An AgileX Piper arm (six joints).
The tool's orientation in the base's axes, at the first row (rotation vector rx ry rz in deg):
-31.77, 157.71, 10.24
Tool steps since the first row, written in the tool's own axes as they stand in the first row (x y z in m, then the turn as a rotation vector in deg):
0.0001, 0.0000, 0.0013, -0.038, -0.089, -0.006
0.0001, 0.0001, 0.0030, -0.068, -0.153, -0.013
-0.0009, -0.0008, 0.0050, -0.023, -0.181, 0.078
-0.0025, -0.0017, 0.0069, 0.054, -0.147, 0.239
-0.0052, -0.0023, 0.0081, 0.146, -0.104, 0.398
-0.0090, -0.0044, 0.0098, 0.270, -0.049, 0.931
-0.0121, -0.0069, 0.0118, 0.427, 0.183, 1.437
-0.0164, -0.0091, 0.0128, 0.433, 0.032, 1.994
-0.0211, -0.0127, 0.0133, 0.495, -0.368, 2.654
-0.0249, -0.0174, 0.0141, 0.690, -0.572, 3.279
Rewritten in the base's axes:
0.0003, 0.0002, -0.0013, 0.067, -0.069, 0.013
0.0007, 0.0006, -0.0028, 0.116, -0.118, 0.027
0.0026, 0.0005, -0.0044, 0.114, -0.143, -0.076
0.0049, 0.0006, -0.0057, 0.081, -0.110, -0.251
0.0078, 0.0012, -0.0060, 0.030, -0.074, -0.429
0.0124, 0.0010, -0.0064, 0.055, 0.031, -0.969
0.0167, 0.0001, -0.0074, -0.026, 0.281, -1.484
0.0216, -0.0002, -0.0070, 0.190, 0.244, -2.017
0.0273, -0.0017, -0.0061, 0.486, -0.023, -2.681
0.0327, -0.0045, -0.0058, 0.579, -0.164, -3.346

